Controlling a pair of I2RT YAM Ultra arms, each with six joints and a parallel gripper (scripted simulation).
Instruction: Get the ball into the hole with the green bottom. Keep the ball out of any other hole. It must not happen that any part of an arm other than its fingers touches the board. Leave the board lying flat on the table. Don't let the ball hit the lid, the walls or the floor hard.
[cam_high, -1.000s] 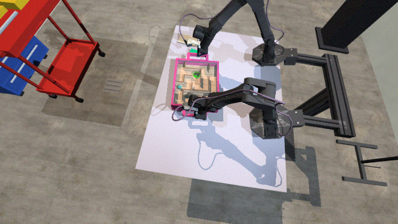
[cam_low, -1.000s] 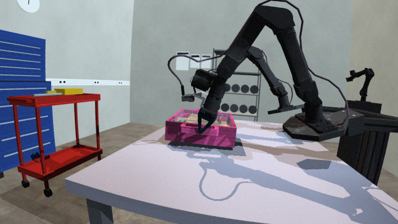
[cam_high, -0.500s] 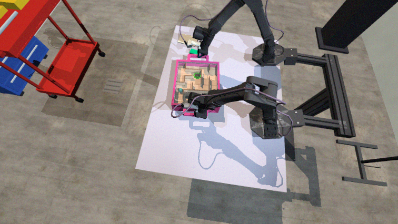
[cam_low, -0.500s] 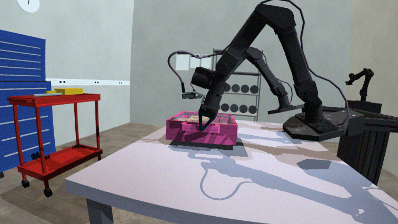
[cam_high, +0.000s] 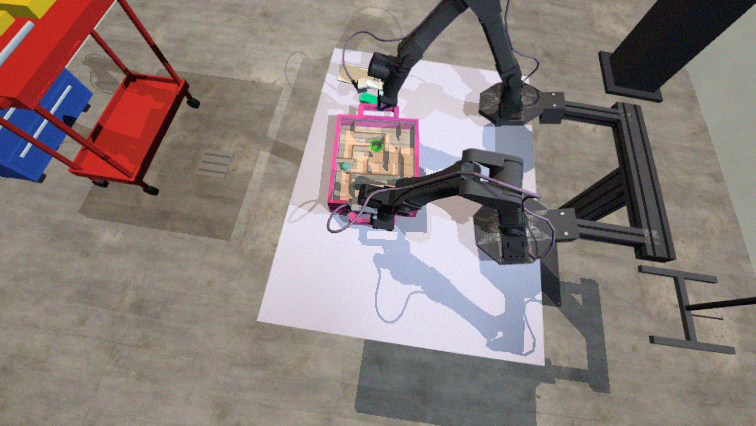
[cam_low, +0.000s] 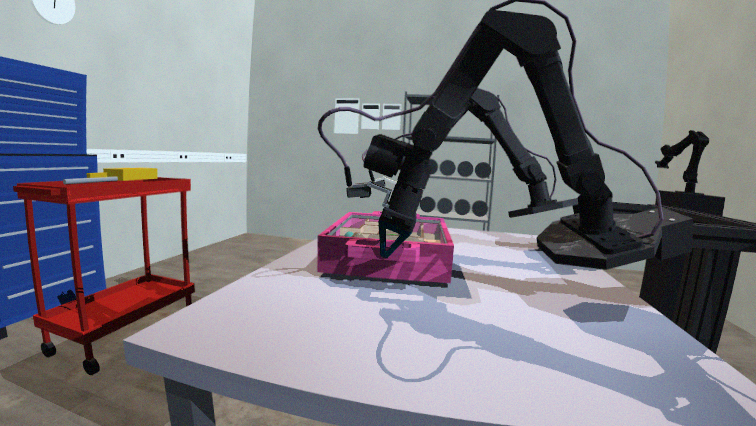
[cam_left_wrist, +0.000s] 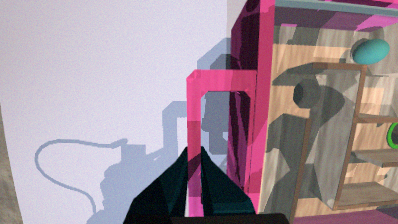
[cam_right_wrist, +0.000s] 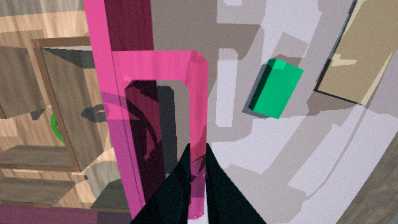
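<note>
My right gripper is now 100 mm to the left of the green block, 80 mm above it and 60 mm short of it. Round my right hand: beige card (230 mm to the right, 140 mm ahead, 90 mm below); then pink-framed maze board (230 mm to the left, 30 mm below, 20 mm behind).
</note>
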